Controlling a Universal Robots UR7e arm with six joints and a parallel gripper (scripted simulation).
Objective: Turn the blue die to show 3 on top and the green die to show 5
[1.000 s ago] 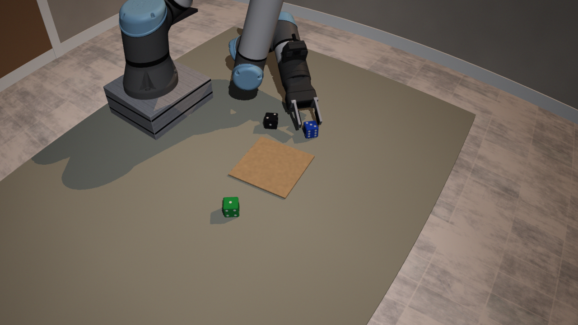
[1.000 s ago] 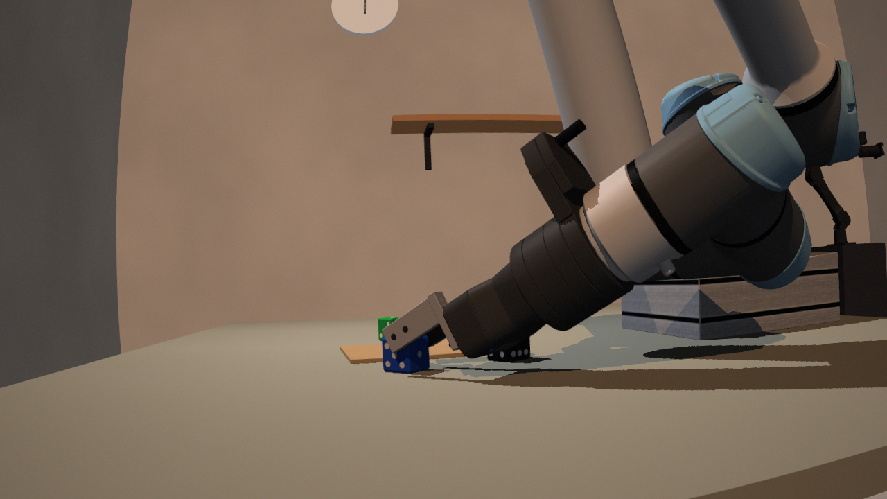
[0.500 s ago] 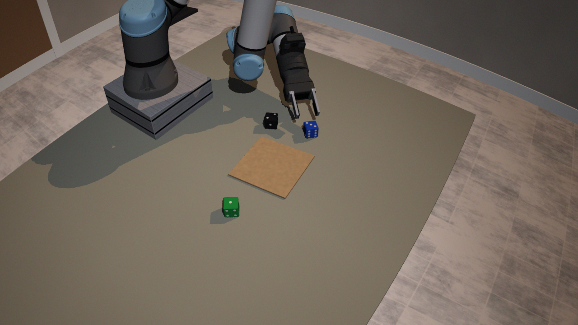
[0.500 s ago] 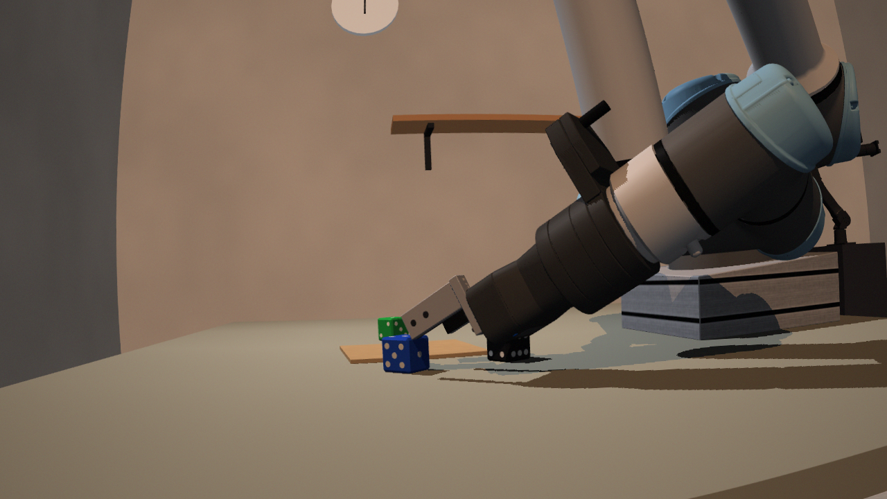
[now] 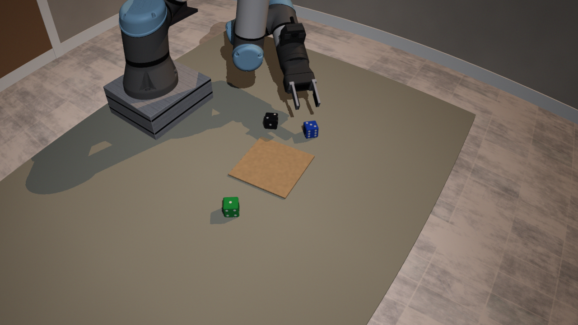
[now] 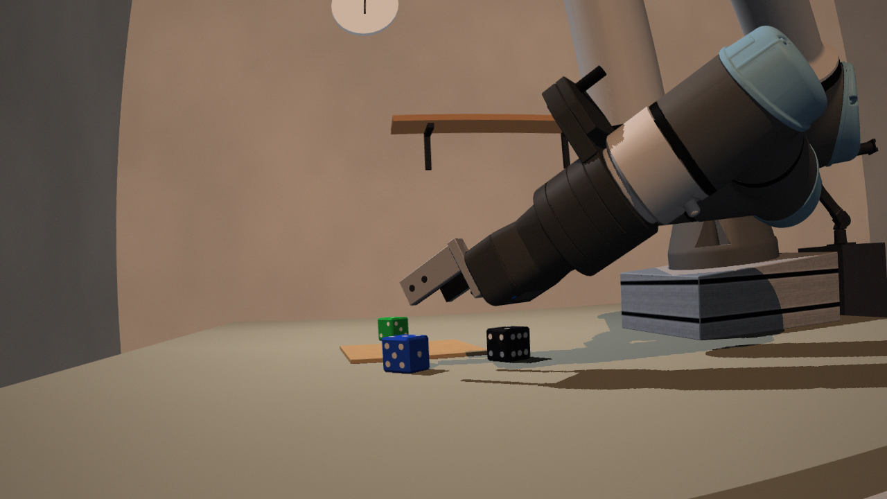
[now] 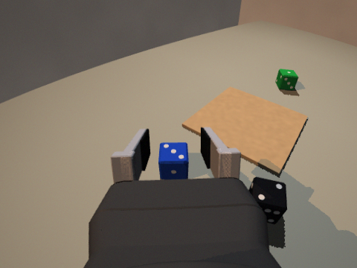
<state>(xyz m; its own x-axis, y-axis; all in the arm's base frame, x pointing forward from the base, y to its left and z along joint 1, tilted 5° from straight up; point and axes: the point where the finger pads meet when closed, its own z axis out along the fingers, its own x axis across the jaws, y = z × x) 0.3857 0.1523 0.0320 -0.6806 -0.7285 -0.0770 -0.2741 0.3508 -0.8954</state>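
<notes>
Right now my hand is 60 mm above the blue die, 30 mm short of it and 20 mm to the left of it. Round my hand: green die (310 mm to the right, 60 mm below, 20 mm ahead); then brown mat (160 mm to the right, 70 mm below, 10 mm ahead); then black die (70 mm behind, 60 mm below, 50 mm to the right).
</notes>
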